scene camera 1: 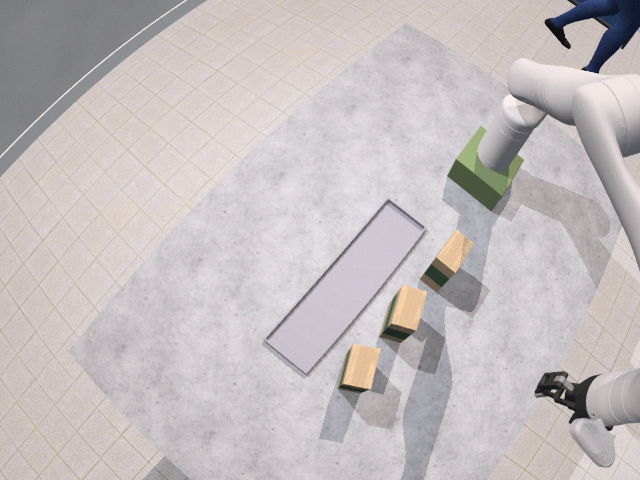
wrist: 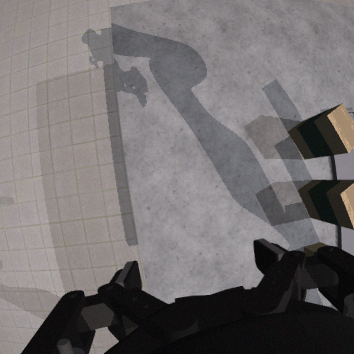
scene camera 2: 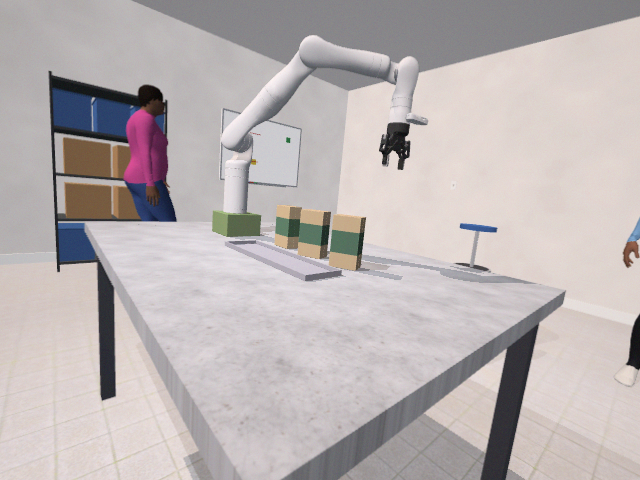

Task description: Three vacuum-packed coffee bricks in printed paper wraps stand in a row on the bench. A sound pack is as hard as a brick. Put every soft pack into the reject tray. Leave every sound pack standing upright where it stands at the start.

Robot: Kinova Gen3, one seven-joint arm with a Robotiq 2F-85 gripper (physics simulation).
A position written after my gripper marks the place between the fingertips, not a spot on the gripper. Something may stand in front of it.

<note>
I see my gripper (scene camera 1: 555, 405) and a grey reject tray (scene camera 1: 327, 308).
My gripper is seen too in the wrist view (wrist: 197, 263) and in scene camera 2 (scene camera 2: 392, 168). The grey reject tray shows as well in scene camera 2 (scene camera 2: 306, 268).
</note>
